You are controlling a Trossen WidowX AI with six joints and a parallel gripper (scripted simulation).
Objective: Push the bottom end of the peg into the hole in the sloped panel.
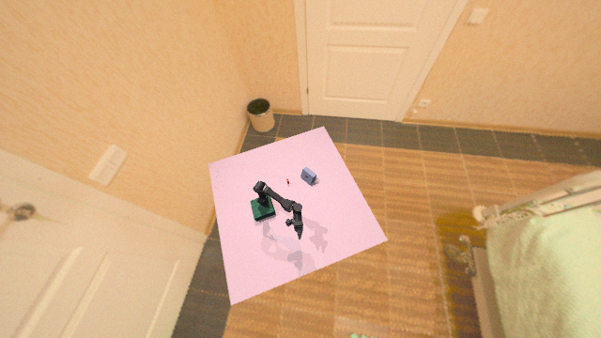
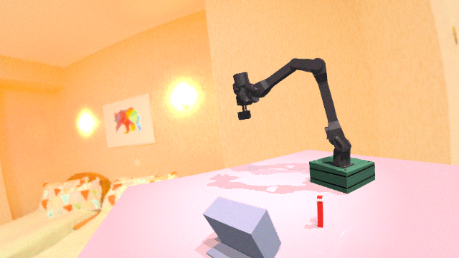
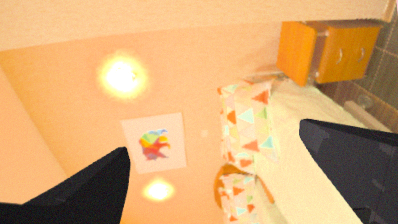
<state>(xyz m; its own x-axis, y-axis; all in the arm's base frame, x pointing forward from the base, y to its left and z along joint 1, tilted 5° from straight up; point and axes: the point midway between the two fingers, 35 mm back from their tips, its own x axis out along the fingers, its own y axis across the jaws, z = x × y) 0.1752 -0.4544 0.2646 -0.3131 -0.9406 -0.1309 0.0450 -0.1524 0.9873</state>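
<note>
My gripper tip is now 580 mm to the right of the red square peg, 320 mm above it and 110 mm short of it. Round my gripper tip: grey-blue sloped panel: 550 mm to the left, 320 mm below, 310 mm ahead.
</note>
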